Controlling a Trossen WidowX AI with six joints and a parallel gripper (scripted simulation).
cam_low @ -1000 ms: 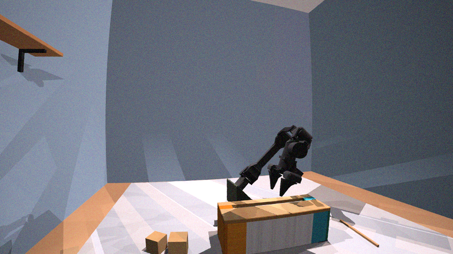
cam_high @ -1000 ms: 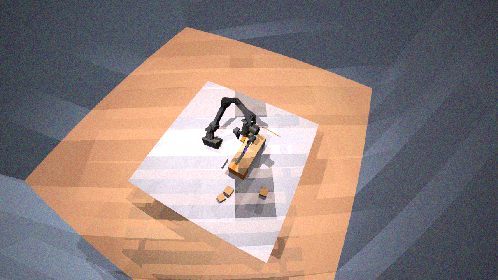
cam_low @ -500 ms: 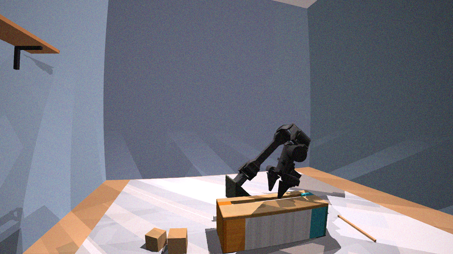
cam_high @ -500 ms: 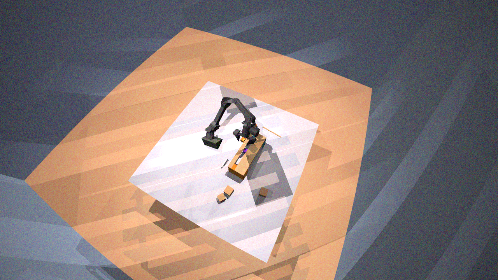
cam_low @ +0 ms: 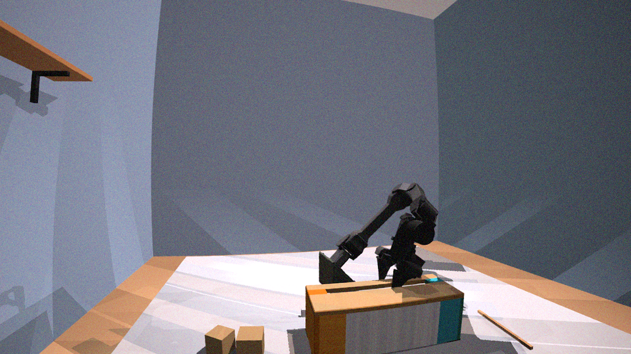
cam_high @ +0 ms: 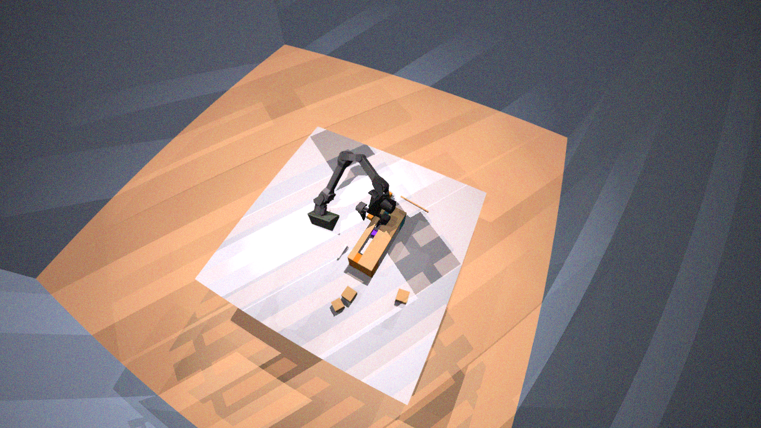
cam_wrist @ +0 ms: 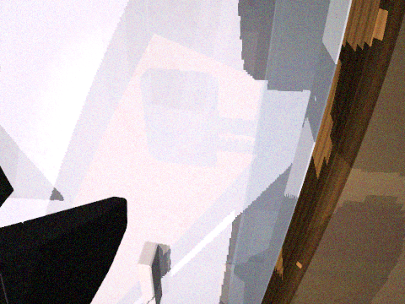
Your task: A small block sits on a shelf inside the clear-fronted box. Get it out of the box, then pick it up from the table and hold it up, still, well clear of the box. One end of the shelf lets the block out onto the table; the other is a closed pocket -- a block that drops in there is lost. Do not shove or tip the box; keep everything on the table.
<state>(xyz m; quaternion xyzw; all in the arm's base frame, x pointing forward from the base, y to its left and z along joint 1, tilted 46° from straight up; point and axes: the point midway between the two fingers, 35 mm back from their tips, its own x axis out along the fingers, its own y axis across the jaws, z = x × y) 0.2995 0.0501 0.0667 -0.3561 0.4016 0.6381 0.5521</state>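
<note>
Now: gripper tip 5 cm short of the purple block, 4 cm to the left of it and 1 cm above it. The rest, counted from my gripper tip: orange bar: 3 cm behind, 17 cm to the left, 8 cm below; then box: 3 cm ahead, 4 cm to the right, 4 cm below.
</note>
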